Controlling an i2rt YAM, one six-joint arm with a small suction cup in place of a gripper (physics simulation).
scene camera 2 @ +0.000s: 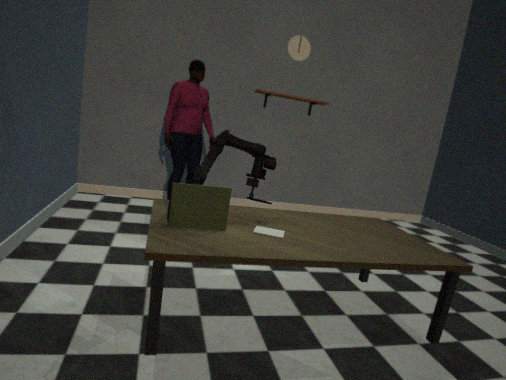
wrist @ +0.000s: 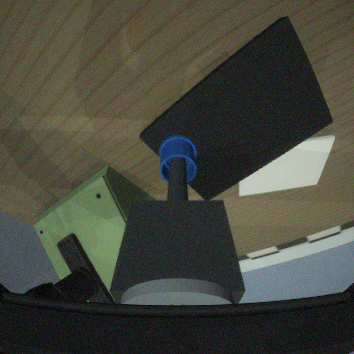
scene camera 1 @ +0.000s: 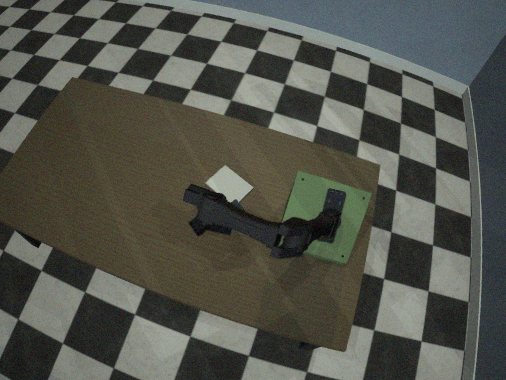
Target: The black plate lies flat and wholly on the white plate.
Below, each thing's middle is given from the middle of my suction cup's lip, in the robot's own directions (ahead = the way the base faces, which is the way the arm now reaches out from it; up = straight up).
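Black plate (wrist: 264,99): my suction cup 50 mm short of it, 20 mm to the left of it, 20 mm above it. White plate (scene camera 1: 225,181), from my suction cup: 230 mm to the right, 50 mm ahead, 140 mm below. Nearest to my suction cup of the things named here, going by their middles: the black plate.
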